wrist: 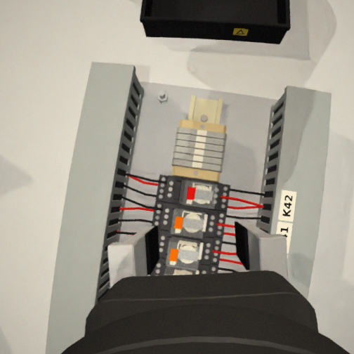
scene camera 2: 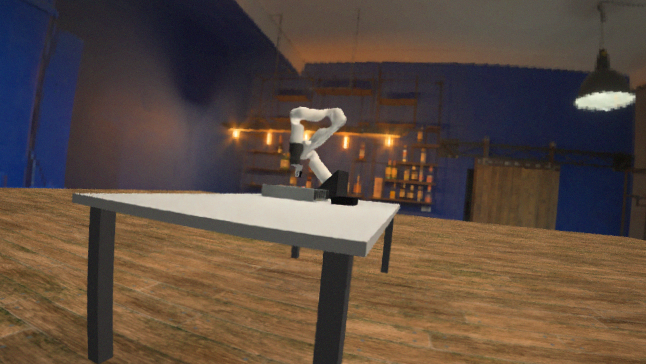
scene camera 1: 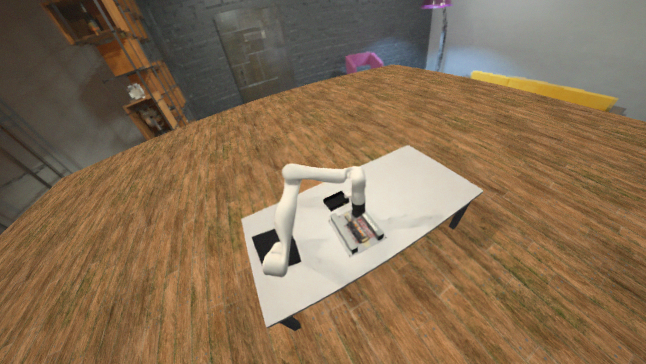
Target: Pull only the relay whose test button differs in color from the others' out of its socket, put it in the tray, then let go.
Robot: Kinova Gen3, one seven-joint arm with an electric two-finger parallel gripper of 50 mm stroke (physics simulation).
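Pixels of known places: gripper, fingertip midpoint: (scene camera 2: 298, 176) (scene camera 1: 355, 216); arm's base at its link origin: (scene camera 2: 329, 182) (scene camera 1: 280, 249).
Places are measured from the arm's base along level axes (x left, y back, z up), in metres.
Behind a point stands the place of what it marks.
The relay with the red test button (wrist: 202, 194) sits in the first socket, beside the terminal blocks. A relay with an orange button (wrist: 194, 223) and another orange-button relay (wrist: 188, 254) sit in the sockets below it in the wrist view. A further relay shows in part and its button is hidden behind the gripper body. My gripper (wrist: 196, 240) (scene camera 2: 298, 173) @(x -0.077, y -0.491, z 0.010 m) is open and empty, above the relay row. Its fingertips appear on either side of the orange-button relays in the wrist view. The black tray (wrist: 200, 29) (scene camera 2: 344, 201) @(x 0.202, y -0.592, z -0.092 m) stands beyond the panel's terminal-block end.
Grey slotted wire ducts (wrist: 95, 165) (wrist: 303, 150) rise along both sides of the relay row. Red and black wires run from them to the sockets. Grey terminal blocks (wrist: 212, 150) sit on a rail. A screw (wrist: 162, 97) stands on the panel. The white table (scene camera 1: 410, 180) @(x 0.007, y -1.120, z -0.111 m) carries everything.
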